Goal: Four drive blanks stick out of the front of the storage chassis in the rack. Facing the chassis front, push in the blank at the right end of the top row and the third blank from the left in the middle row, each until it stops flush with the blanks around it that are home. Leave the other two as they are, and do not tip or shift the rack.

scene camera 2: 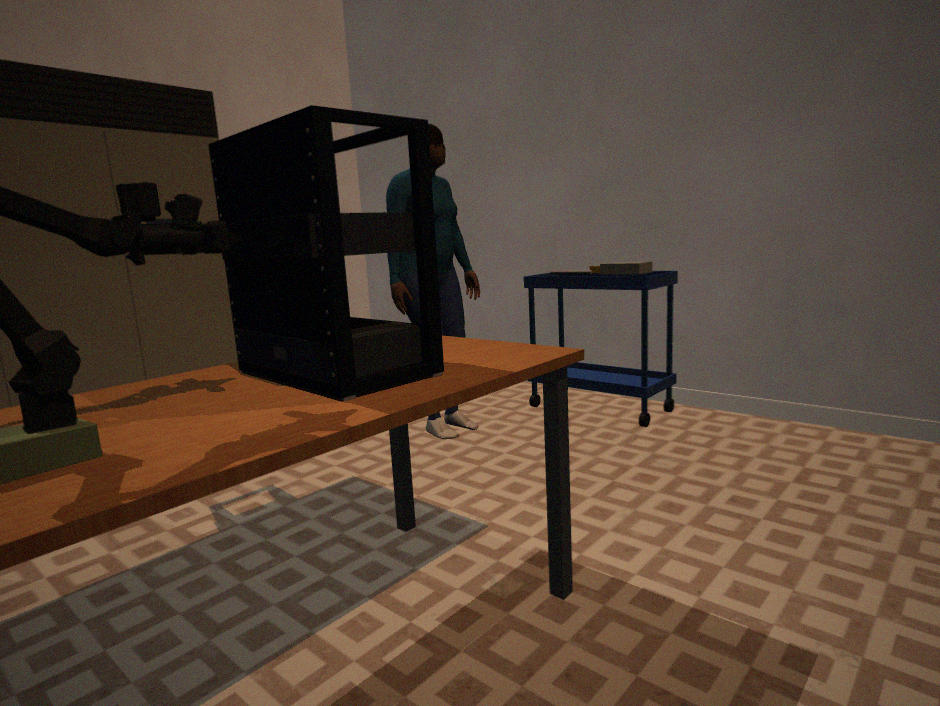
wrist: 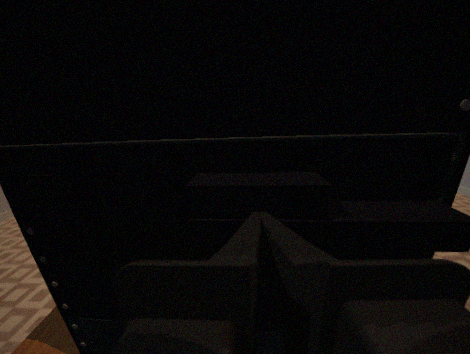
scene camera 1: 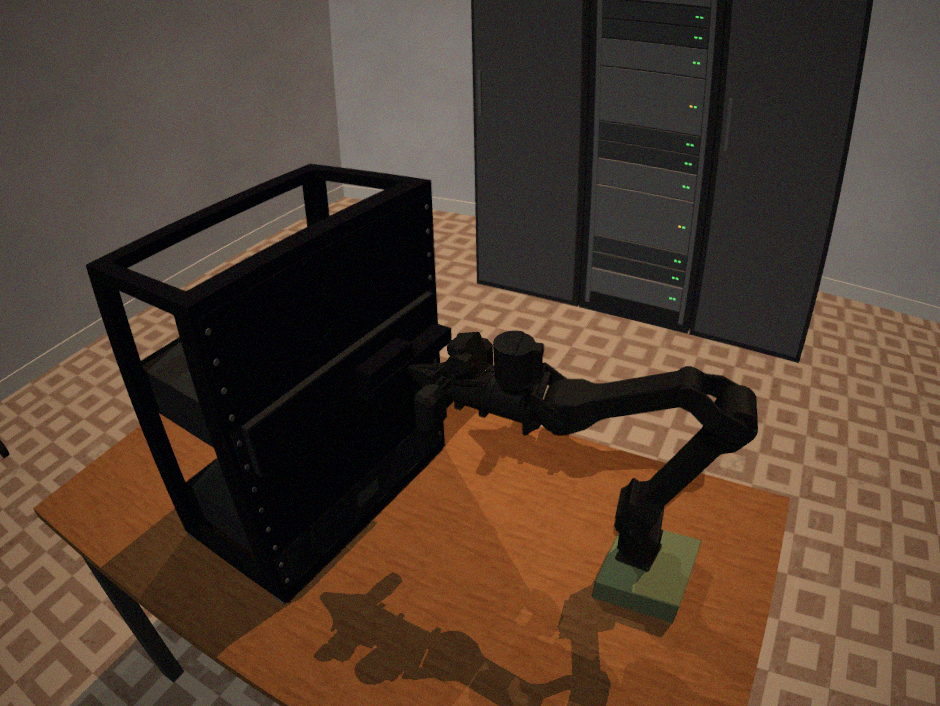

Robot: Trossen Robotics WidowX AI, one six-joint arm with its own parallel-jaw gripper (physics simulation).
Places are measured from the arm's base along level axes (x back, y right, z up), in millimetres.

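Pixels of known places: gripper, fingertip midpoint: [scene camera 2: 242, 237] [wrist: 258, 219] [scene camera 1: 409, 368]; arm's base at its link origin: [scene camera 2: 49, 426] [scene camera 1: 638, 552].
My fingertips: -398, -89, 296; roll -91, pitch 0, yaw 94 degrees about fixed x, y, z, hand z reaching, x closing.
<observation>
Ahead of a thing's pixels: the offset from my fingertips to its middle, as dx, dy, dz. Level surfaces: height alone.
The black rack @[-219, -62, -56] [scene camera 1: 205, 379] [scene camera 2: 427, 250] stands upright on the table. The storage chassis [scene camera 1: 303, 414] [scene camera 2: 376, 232] [wrist: 100, 200] is in it, its front very dark. One drive blank @[-92, -3, -5] [scene camera 1: 382, 360] [wrist: 258, 200] sticks out near the middle of the wrist view. Another blank @[-93, +107, -33] [scene camera 1: 431, 341] [wrist: 385, 237] sticks out to its right and appears lower in the wrist view. Their rows and the other two blanks cannot be made out. My gripper [scene camera 1: 412, 370] [scene camera 2: 231, 237] [wrist: 259, 219] is shut and empty. Its tips overlap the lower part of the first blank in the wrist view; contact is unclear.
The arm's green base block [scene camera 1: 649, 581] [scene camera 2: 53, 452] is on the wooden table @[dz -350] [scene camera 1: 448, 547] [scene camera 2: 486, 357]. Tall server cabinets [scene camera 1: 528, 151] stand behind. A person [scene camera 2: 402, 220] stands behind the rack in scene camera 2, and a blue cart [scene camera 2: 600, 281] is farther right.
</observation>
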